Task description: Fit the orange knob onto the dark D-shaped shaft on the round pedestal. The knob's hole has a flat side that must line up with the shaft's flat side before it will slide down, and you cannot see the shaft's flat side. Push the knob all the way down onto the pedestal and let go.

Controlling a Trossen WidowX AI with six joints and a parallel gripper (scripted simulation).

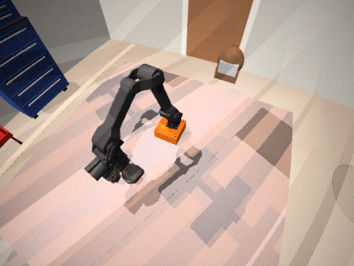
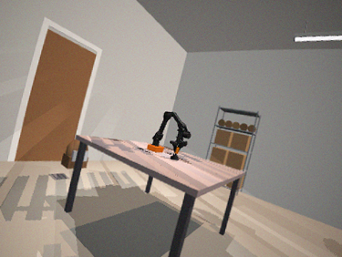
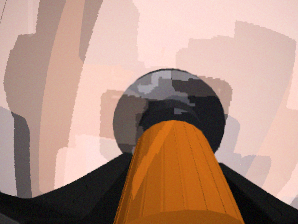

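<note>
The orange knob lies 20 mm above my gripper tip. The rest, counted from my gripper tip: round pedestal 40 mm below.
</note>
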